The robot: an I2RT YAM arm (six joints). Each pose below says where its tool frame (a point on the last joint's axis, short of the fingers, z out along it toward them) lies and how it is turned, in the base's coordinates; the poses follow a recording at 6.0 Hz.
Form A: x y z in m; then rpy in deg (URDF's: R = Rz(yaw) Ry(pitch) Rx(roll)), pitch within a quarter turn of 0, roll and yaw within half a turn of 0.
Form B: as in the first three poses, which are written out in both.
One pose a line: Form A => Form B
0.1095, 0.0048, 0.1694, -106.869, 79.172, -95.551 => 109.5, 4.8, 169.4; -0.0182, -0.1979, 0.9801; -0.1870, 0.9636, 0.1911; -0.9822, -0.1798, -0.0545
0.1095, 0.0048, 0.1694, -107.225, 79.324, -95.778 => 109.5, 4.8, 169.4; -0.0187, -0.2001, 0.9796; -0.1843, 0.9637, 0.1934; -0.9827, -0.1769, -0.0549
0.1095, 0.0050, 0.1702, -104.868, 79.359, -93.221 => 109.5, 5.0, 170.2; -0.0104, -0.2028, 0.9792; -0.1844, 0.9628, 0.1975; -0.9828, -0.1785, -0.0474
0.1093, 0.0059, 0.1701, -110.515, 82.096, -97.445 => 109.3, 5.9, 170.1; -0.0178, -0.2273, 0.9737; -0.1364, 0.9653, 0.2228; -0.9905, -0.1288, -0.0482
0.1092, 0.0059, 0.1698, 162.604, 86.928, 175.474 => 109.2, 5.9, 169.8; -0.0534, -0.2223, 0.9735; 0.0042, 0.9748, 0.2228; -0.9986, 0.0160, -0.0511
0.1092, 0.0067, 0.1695, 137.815, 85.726, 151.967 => 109.2, 6.7, 169.5; -0.0658, -0.2428, 0.9678; 0.0350, 0.9688, 0.2455; -0.9972, 0.0500, -0.0552
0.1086, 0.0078, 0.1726, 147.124, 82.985, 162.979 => 108.6, 7.8, 172.6; -0.1168, -0.2693, 0.9559; 0.0357, 0.9608, 0.2750; -0.9925, 0.0663, -0.1026
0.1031, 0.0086, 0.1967, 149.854, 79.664, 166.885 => 103.1, 8.6, 196.7; -0.1747, -0.2850, 0.9425; 0.0407, 0.9543, 0.2961; -0.9838, 0.0901, -0.1552
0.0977, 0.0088, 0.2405, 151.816, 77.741, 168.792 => 97.7, 8.8, 240.5; -0.2083, -0.2814, 0.9367; 0.0413, 0.9543, 0.2959; -0.9772, 0.1003, -0.1872
